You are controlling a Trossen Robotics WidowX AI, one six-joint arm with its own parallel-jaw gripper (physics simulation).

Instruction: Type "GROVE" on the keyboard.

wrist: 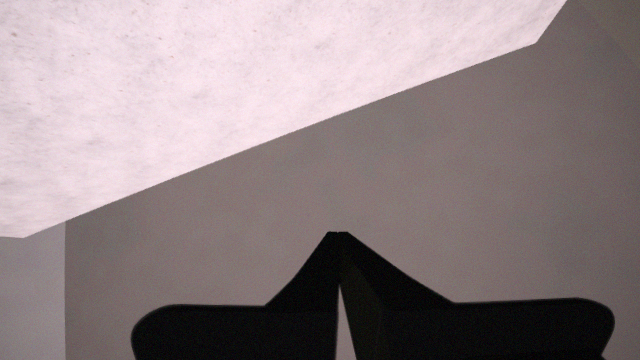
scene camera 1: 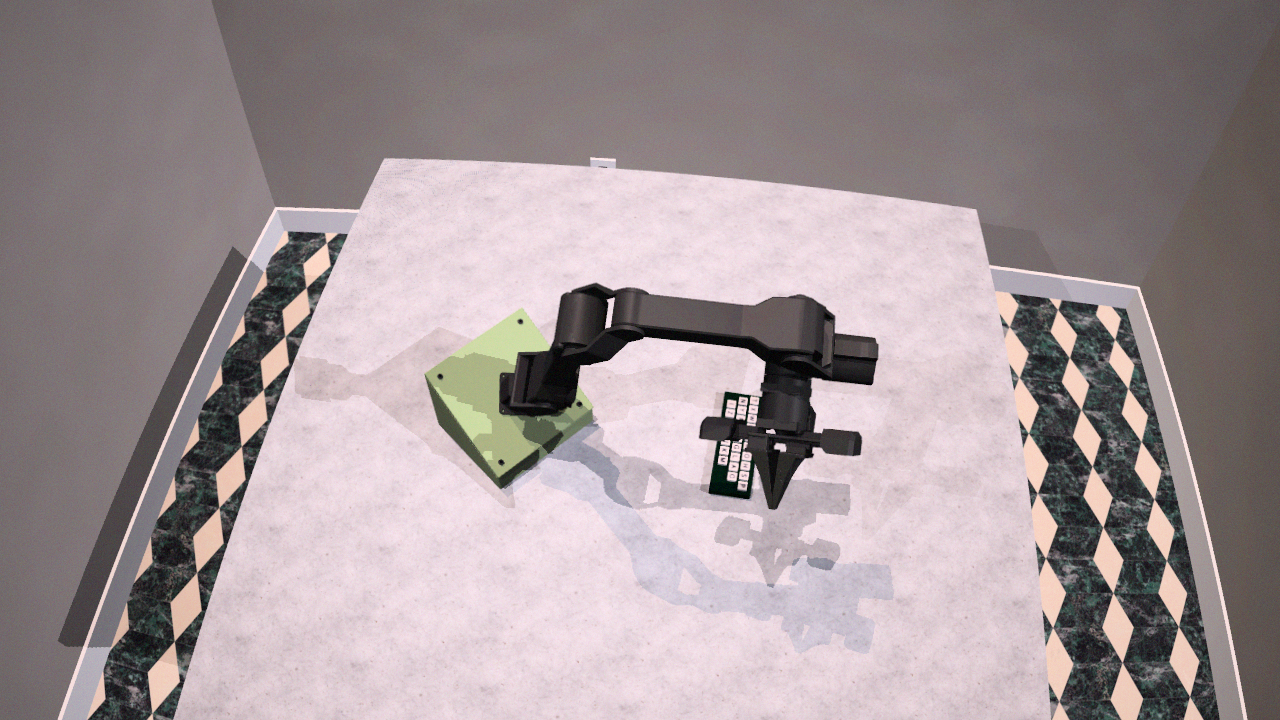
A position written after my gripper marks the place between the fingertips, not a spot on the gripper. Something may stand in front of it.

Observation:
In view: my gripper (scene camera 1: 772, 509).
My gripper is seen too in the wrist view (wrist: 336, 241).

